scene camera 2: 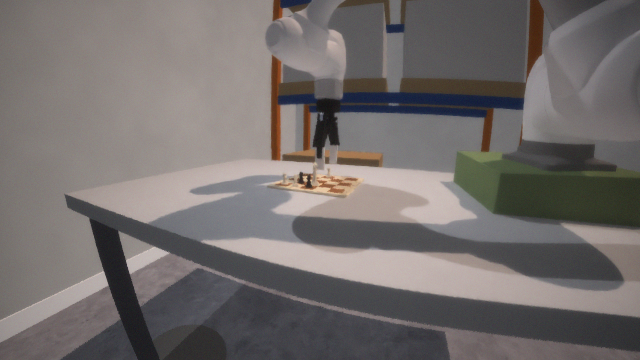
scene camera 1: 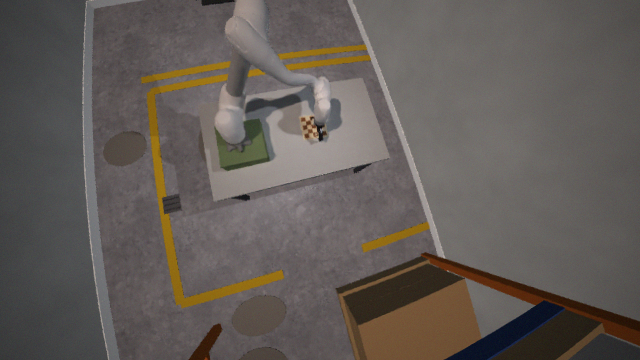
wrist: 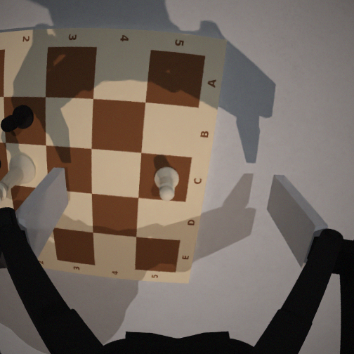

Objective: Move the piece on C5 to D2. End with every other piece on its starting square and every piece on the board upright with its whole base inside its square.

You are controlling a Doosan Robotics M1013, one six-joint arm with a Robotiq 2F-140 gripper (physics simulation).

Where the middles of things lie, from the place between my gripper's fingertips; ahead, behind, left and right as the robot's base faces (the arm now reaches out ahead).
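There is the chessboard (scene camera 2: 338, 186), and my hand is 4 cm above it, 8 cm to the right of it and 1 cm short of it.
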